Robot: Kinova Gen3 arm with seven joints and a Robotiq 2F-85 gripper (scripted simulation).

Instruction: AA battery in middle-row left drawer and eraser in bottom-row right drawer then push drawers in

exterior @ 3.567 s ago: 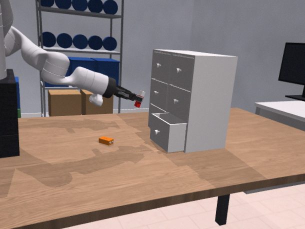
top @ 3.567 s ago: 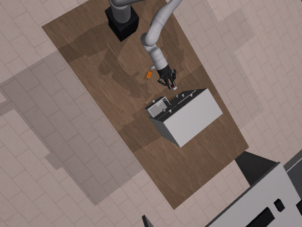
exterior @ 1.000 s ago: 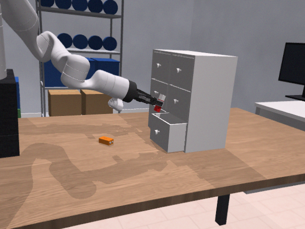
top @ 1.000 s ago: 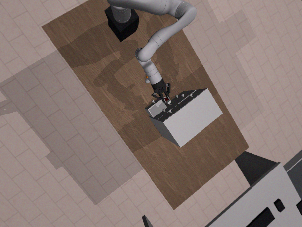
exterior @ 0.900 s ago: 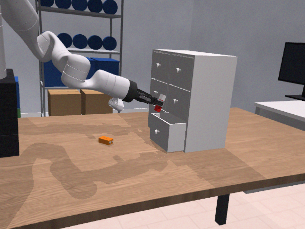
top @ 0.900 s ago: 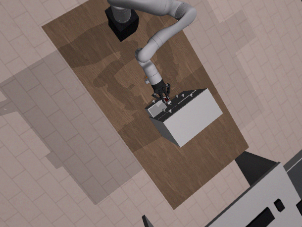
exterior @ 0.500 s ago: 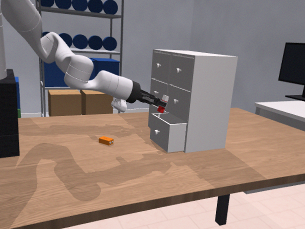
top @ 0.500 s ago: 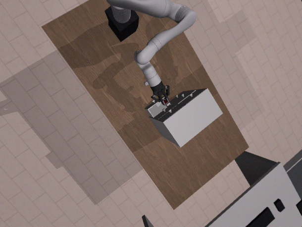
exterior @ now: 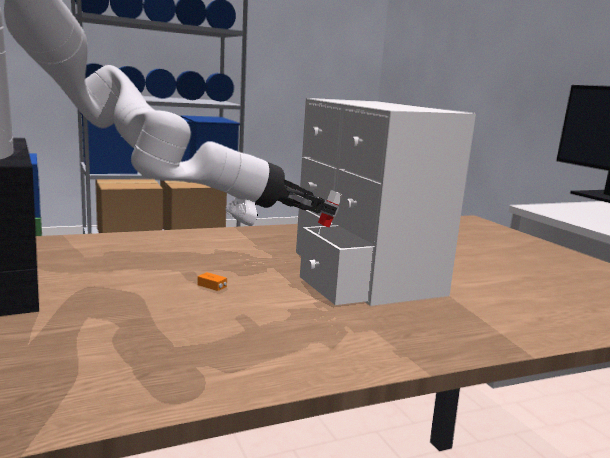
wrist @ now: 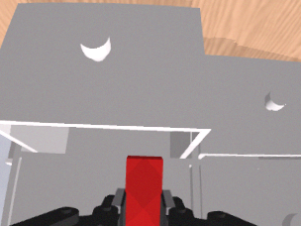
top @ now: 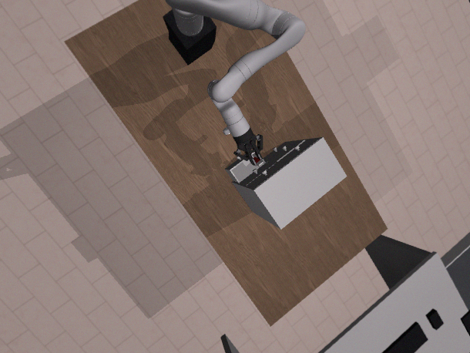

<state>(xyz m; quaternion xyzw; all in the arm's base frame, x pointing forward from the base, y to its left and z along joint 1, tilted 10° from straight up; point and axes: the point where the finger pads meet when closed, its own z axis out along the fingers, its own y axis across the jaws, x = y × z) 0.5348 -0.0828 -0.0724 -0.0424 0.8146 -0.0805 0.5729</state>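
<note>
My hand is 10 mm short of the eraser. The rest, counted from my hand: AA battery (110 mm ahead, 90 mm to the left, 30 mm below); orange battery (180 mm behind, 140 mm below, 50 mm to the left).
</note>
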